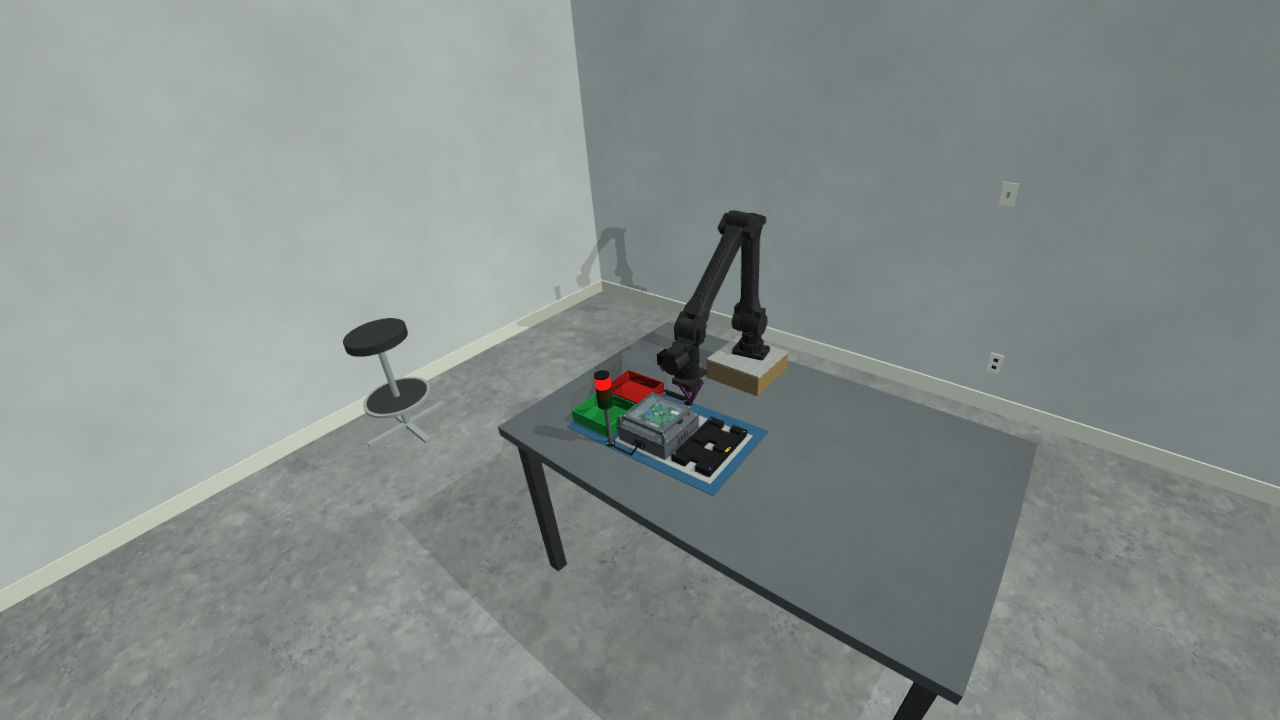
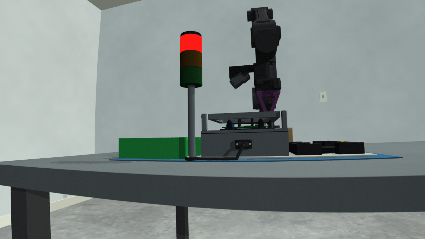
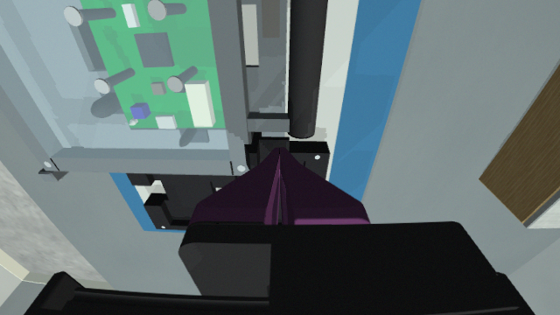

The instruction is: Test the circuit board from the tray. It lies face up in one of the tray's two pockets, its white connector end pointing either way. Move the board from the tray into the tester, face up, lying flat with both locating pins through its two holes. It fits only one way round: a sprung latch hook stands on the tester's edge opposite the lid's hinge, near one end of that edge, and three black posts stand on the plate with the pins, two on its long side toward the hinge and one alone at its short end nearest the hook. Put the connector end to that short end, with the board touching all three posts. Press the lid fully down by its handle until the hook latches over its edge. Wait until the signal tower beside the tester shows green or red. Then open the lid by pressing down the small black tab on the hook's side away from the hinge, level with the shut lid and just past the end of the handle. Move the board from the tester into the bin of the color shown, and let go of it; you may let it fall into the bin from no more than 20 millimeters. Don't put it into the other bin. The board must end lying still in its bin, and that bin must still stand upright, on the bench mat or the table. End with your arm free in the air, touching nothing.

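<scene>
Right now the black latch hook is 10 mm ahead of my hand and 10 mm below it. Also, from my hand: green circuit board 60 mm ahead, 70 mm to the right, 30 mm below; then black tester plate 70 mm ahead, 60 mm to the right, 40 mm below; then clear lid 70 mm ahead, 70 mm to the right, 20 mm below.
</scene>
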